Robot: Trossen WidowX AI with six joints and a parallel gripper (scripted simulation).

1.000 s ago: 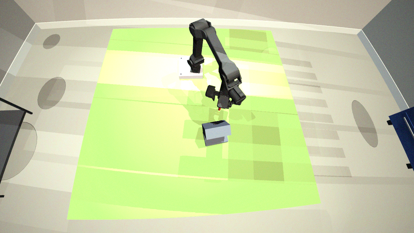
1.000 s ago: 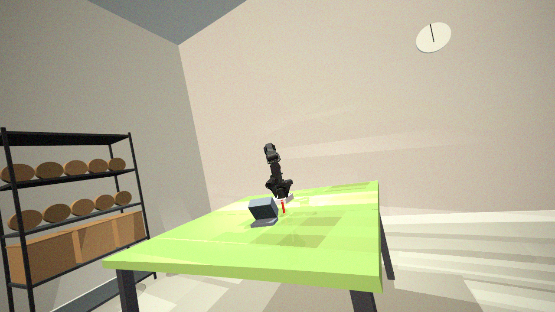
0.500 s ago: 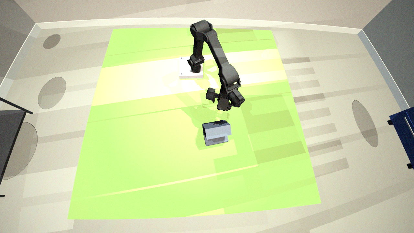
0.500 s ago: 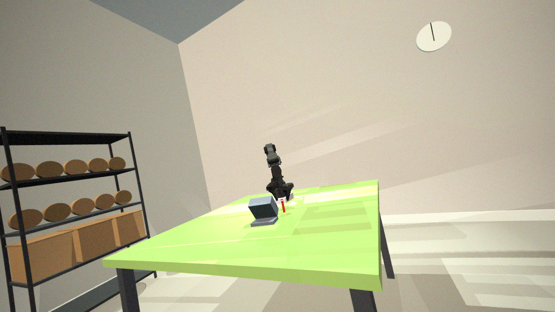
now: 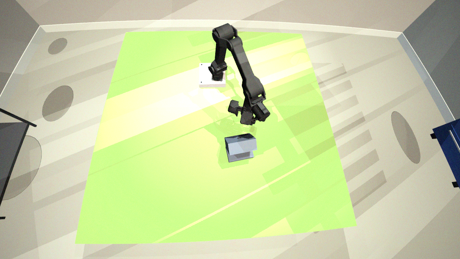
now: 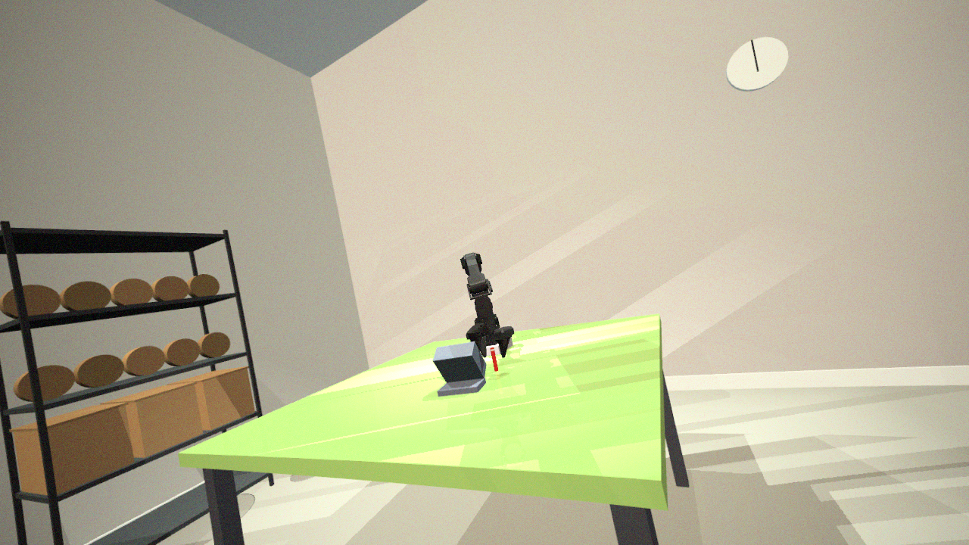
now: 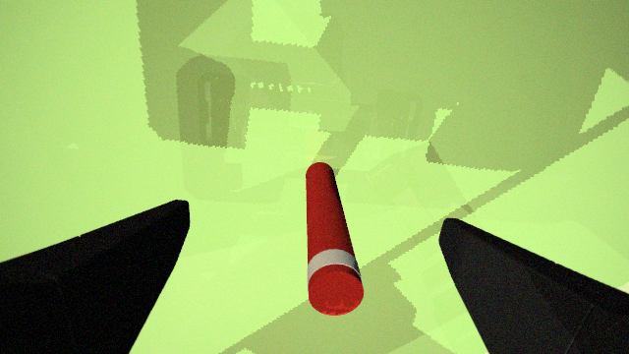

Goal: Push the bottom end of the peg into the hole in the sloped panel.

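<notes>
Now: the grey sloped panel block 15 cm ahead of my gripper tip, 3 cm above it and 2 cm to the right of it. Round my gripper tip: red peg 1 cm above.
</notes>
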